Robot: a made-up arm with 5 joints.
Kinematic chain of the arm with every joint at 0, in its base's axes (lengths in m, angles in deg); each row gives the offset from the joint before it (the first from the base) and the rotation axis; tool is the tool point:
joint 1: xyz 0 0 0.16 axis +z
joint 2: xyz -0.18 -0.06 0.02 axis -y
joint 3: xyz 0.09 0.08 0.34 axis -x
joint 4: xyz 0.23 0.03 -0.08 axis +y
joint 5: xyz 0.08 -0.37 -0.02 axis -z
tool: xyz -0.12 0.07 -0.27
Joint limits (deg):
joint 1: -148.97..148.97
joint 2: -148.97..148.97
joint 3: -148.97..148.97
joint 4: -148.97..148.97
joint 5: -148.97..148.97
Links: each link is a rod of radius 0.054 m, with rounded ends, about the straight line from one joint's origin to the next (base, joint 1, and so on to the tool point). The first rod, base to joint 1, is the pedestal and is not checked.
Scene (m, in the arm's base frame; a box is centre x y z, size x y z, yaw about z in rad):
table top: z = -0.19
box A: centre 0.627 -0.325 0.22 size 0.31 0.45 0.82 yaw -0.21
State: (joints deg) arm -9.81 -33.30 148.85 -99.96 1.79
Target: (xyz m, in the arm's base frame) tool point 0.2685 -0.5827 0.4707
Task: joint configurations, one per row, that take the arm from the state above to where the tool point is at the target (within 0.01 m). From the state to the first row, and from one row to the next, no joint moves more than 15 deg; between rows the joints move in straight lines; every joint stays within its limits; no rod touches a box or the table.
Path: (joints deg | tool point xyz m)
1: -11.88 -21.53 147.05 -90.00 -5.12 | 0.6326 0.0584 0.5128
2: -13.94 -9.77 145.25 -80.05 -12.03 | 0.5430 0.0304 0.7272
3: -16.01 2.00 143.44 -70.09 -18.94 | 0.3908 0.0265 0.9119
4: -24.18 1.35 134.59 -72.00 -6.08 | 0.3783 -0.0972 0.8854
5: -32.34 0.70 125.74 -73.91 6.78 | 0.3479 -0.2020 0.8462
6: -40.51 0.06 116.89 -75.82 19.64 | 0.3068 -0.2847 0.8016
7: -48.68 -0.59 108.04 -77.73 32.49 | 0.2615 -0.3465 0.7585
8: -56.85 -1.24 99.19 -79.63 45.35 | 0.2154 -0.3912 0.7234
9: -60.69 -9.65 106.83 -80.86 33.58 | 0.2353 -0.4613 0.6469
10: -64.52 -18.06 114.47 -82.09 21.82 | 0.2522 -0.5258 0.5639
11: -68.36 -26.47 122.10 -83.31 10.05 | 0.2685 -0.5827 0.4708

